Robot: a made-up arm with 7 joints. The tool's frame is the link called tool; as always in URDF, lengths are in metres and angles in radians. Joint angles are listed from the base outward.
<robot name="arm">
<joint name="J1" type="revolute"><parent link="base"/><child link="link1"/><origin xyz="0 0 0.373" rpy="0 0 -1.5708"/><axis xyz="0 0 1"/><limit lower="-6.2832" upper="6.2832"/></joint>
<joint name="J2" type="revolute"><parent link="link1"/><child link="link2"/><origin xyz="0 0 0" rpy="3.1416 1.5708 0"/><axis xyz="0 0 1"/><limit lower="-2.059" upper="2.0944"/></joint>
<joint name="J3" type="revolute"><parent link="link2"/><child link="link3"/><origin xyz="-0.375 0 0" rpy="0 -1.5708 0"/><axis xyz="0 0 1"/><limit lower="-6.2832" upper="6.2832"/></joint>
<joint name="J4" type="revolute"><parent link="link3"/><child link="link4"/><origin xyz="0 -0.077 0" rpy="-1.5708 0 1.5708"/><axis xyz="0 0 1"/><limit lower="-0.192" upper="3.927"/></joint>
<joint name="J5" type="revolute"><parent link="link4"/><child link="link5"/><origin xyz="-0.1 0.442 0" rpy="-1.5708 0 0"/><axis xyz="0 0 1"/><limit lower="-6.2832" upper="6.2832"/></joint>
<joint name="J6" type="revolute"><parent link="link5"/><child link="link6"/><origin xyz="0 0 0" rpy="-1.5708 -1.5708 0"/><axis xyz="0 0 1"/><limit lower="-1.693" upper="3.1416"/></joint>
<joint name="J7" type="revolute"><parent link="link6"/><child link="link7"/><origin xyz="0.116 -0.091 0" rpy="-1.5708 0 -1.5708"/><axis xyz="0 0 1"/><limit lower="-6.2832" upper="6.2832"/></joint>
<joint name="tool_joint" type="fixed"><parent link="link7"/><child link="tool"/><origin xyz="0 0 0"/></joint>
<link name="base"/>
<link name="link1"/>
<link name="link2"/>
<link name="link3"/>
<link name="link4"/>
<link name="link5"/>
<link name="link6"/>
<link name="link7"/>
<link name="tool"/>
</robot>
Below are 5 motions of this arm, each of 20 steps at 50 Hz.
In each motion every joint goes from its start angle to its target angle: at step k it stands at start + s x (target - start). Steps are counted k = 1, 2, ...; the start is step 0. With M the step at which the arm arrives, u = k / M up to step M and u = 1 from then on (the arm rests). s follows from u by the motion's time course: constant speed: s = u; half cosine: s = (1 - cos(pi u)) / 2; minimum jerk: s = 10 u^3 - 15 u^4 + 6 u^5.
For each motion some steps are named. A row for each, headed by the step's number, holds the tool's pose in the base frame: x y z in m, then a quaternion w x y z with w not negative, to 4 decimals.
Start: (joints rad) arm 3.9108 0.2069 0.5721 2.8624 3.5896 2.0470 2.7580
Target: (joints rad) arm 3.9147 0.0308 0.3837 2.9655 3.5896 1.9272 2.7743
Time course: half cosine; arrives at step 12
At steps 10, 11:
10: -0.0608 0.0504 1.2673 0.5482 -0.6572 0.3904 0.3393
11: -0.0535 0.0582 1.2675 0.5463 -0.6551 0.3967 0.3391

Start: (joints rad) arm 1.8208 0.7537 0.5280 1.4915 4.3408 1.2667 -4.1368
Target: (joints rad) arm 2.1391 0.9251 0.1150 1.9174 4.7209 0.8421 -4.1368
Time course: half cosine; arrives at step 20
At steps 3, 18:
3: -0.4404 0.6695 0.2957 0.3043 -0.6550 -0.4598 -0.5167
18: -0.5127 0.7277 0.2991 0.3578 -0.7190 -0.4470 -0.3939

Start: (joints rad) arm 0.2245 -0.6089 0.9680 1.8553 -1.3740 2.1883 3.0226
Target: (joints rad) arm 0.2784 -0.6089 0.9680 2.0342 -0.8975 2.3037 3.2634
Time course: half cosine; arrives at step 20
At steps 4, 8, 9, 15, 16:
4: -0.0760 0.3093 1.0649 0.4175 -0.0673 0.7347 -0.5305
8: -0.0865 0.3033 1.0608 0.4191 -0.0874 0.7673 -0.4774
9: -0.0901 0.3017 1.0594 0.4188 -0.0936 0.7766 -0.4613
15: -0.1133 0.2936 1.0512 0.4097 -0.1306 0.8226 -0.3720
16: -0.1164 0.2928 1.0502 0.4079 -0.1352 0.8273 -0.3617

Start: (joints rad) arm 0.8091 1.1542 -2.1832 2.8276 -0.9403 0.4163 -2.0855
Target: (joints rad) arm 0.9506 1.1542 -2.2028 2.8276 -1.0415 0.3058 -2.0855
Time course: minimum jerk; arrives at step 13
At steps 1, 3, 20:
1: 0.6914 0.5327 0.8178 0.7165 -0.2577 0.1287 -0.6354
3: 0.6856 0.5406 0.8167 0.7171 -0.2633 0.1250 -0.6331
20: 0.6137 0.6248 0.8043 0.7207 -0.3240 0.0808 -0.6075

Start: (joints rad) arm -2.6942 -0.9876 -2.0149 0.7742 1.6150 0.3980 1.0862
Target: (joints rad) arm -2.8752 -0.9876 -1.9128 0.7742 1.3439 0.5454 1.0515
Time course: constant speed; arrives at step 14
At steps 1, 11, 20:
1: -0.0512 0.5148 0.1626 0.1450 0.6031 -0.5285 -0.5795
11: -0.0179 0.5369 0.2040 0.0921 0.6259 -0.4339 -0.6415
20: -0.0074 0.5415 0.2168 0.0756 0.6329 -0.4043 -0.6559

